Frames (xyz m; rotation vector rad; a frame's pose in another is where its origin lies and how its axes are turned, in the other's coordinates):
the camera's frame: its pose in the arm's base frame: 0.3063 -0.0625 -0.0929 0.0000 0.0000 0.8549
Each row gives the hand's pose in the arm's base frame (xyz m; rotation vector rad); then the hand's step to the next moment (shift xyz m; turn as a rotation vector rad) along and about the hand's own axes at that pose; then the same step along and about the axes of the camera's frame.
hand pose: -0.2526 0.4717 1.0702 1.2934 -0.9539 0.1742
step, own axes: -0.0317 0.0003 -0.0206 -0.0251 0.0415 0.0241
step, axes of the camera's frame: 0.0164 0.0271 -0.0206 -0.0330 0.0411 0.0125
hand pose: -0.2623 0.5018 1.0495 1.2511 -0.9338 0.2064
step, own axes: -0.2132 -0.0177 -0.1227 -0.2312 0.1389 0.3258
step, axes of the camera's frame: 0.0893 0.1621 -0.1630 -0.3733 0.1904 -0.0574
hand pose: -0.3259 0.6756 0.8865 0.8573 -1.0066 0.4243
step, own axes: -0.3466 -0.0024 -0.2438 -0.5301 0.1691 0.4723
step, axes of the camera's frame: 0.1394 0.1653 -0.3645 -0.5953 0.3278 -0.2661
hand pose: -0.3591 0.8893 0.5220 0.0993 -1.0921 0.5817
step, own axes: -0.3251 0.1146 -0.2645 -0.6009 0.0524 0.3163
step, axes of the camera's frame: 0.0801 0.0026 -0.4270 -0.5443 0.1601 -0.3768
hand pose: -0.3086 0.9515 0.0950 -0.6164 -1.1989 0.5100
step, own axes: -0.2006 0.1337 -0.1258 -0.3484 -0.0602 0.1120
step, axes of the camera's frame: -0.0047 -0.0796 -0.2600 -0.3274 -0.0129 -0.1738
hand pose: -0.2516 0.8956 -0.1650 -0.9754 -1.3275 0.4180
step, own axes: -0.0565 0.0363 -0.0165 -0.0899 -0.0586 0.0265
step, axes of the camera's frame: -0.0137 -0.0267 -0.0623 -0.1092 -0.0129 -0.0109
